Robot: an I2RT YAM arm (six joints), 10 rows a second.
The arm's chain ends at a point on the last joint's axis. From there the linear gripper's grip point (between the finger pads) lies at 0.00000 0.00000 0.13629 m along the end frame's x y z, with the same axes.
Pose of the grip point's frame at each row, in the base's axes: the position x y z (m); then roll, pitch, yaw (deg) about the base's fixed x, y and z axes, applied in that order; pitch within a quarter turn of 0, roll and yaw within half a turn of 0:
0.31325 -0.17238 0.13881 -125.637 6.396 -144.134
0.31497 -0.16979 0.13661 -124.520 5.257 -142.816
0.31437 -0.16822 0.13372 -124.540 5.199 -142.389
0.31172 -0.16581 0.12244 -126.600 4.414 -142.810
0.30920 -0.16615 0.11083 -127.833 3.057 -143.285
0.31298 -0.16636 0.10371 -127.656 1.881 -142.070
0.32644 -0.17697 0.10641 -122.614 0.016 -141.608
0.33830 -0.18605 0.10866 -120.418 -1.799 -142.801
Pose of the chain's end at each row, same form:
0.24118 -0.08780 0.21772 -125.637 6.396 -144.134
0.24146 -0.08460 0.21352 -124.520 5.257 -142.816
0.24031 -0.08356 0.21068 -124.540 5.199 -142.389
0.24060 -0.08243 0.20346 -126.600 4.414 -142.810
0.24127 -0.08253 0.19431 -127.833 3.057 -143.285
0.24450 -0.08293 0.18693 -127.656 1.881 -142.070
0.25513 -0.08700 0.17987 -122.614 0.016 -141.608
0.26897 -0.09112 0.17763 -120.418 -1.799 -142.801

